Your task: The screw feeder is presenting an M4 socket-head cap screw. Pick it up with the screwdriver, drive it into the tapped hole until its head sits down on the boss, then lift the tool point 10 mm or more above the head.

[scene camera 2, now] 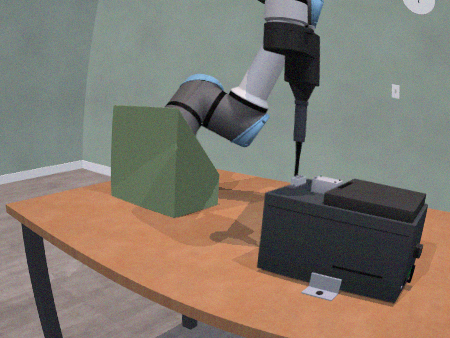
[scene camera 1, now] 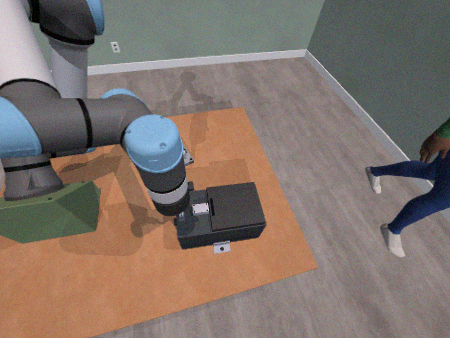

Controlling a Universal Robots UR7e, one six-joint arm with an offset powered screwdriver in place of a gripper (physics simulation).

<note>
I see a black lid (scene camera 2: 362,196).
The black lid shows as well in scene camera 1 (scene camera 1: 237,205).
</note>
